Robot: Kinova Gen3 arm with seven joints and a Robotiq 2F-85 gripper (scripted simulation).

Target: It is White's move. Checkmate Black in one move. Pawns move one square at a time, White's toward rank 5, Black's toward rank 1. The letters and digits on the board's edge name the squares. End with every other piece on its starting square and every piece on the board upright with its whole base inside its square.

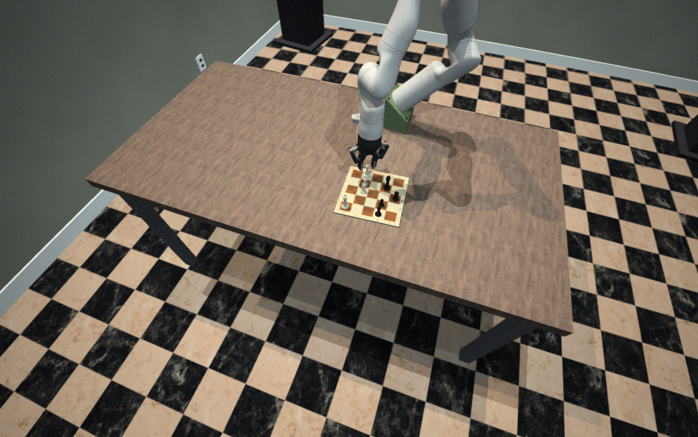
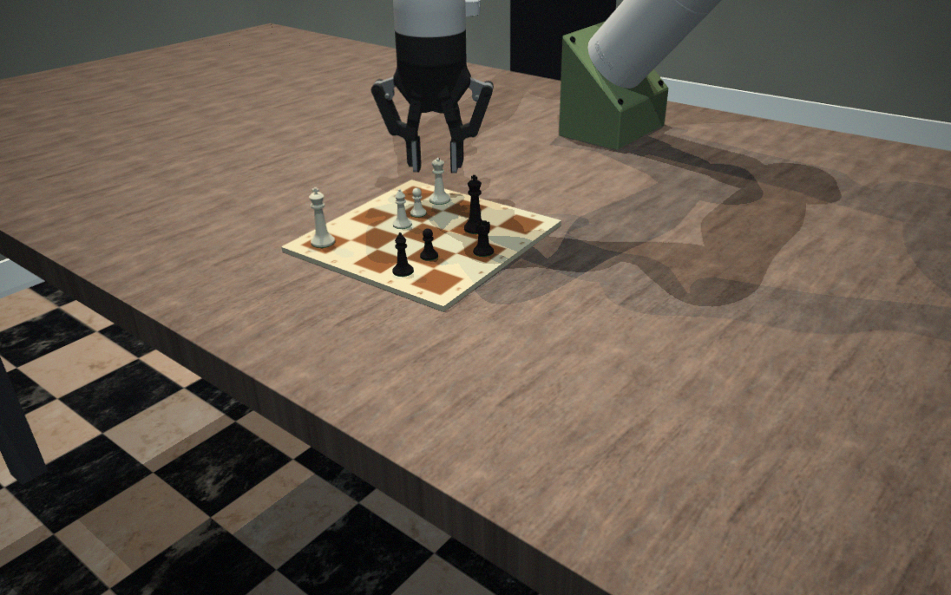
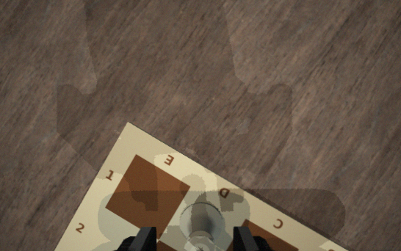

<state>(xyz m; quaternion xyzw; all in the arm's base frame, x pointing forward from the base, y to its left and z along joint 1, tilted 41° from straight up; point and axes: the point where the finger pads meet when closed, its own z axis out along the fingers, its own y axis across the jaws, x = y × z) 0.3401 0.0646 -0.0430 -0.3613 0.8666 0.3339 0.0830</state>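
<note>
Right now the white queen is 3 cm below my hand. From my hand the other things lie so: white pawn: 4 cm below, 4 cm ahead, 1 cm to the left; then black king: 9 cm to the left, 2 cm below, 2 cm ahead; then white bishop: 7 cm ahead, 3 cm below, 2 cm to the left.
</note>
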